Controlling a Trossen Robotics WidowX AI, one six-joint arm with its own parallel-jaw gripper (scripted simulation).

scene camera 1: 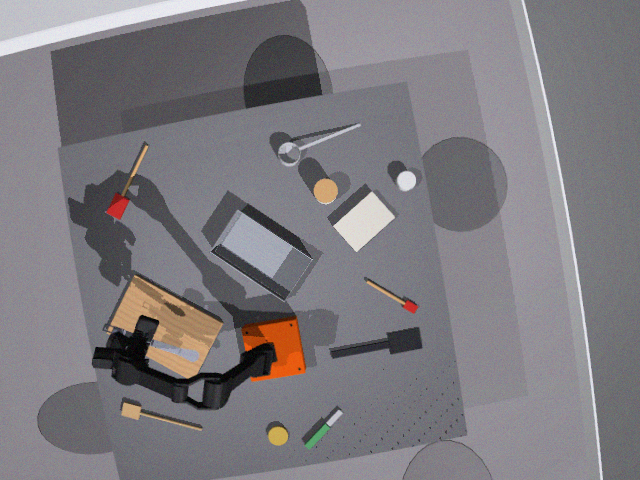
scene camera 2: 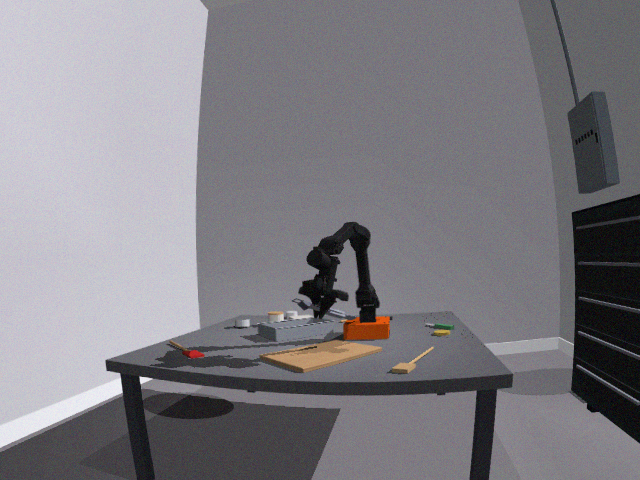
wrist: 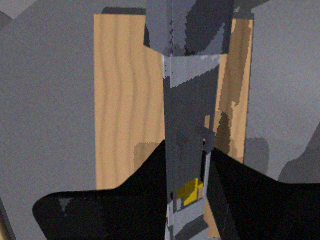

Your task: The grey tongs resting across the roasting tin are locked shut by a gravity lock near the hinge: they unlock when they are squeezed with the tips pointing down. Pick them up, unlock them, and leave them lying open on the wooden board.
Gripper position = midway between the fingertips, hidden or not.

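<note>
The gripper [scene camera 1: 143, 335] shows together with a black spatula [scene camera 1: 407, 340] and a white block [scene camera 1: 370, 216]. The gripper is also visible at [scene camera 2: 317, 318]. Likewise visible: the gripper [wrist: 180, 144]; the black spatula is out of frame in the wrist view, and the white block is out of frame in the wrist view.
</note>
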